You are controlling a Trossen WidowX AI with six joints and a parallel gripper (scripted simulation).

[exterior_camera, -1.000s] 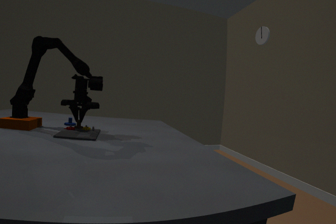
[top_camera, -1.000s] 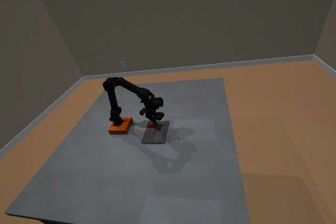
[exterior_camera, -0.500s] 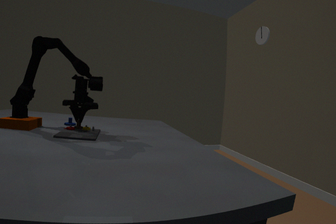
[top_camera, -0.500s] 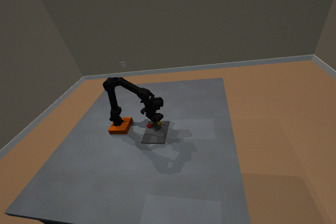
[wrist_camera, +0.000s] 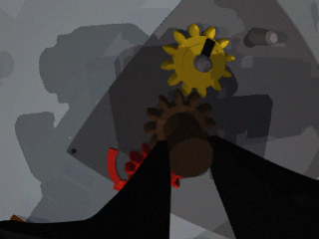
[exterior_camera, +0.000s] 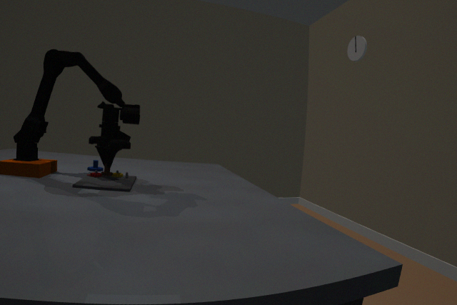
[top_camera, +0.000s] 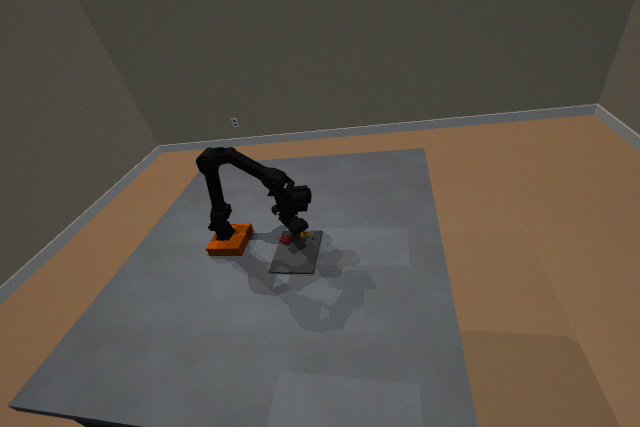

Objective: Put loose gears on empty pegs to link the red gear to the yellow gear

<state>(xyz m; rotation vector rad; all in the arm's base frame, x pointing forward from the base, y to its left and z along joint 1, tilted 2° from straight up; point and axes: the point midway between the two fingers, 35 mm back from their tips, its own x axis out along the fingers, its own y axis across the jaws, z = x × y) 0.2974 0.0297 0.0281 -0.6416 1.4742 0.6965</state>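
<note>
My gripper tip is 10 mm above the brown gear. From my gripper tip the other things lie so: yellow gear 30 mm ahead, 20 mm to the left, 20 mm below; then red arrow 60 mm behind, 30 mm below; then red gear 40 mm behind, 30 mm below, 10 mm to the right.
</note>
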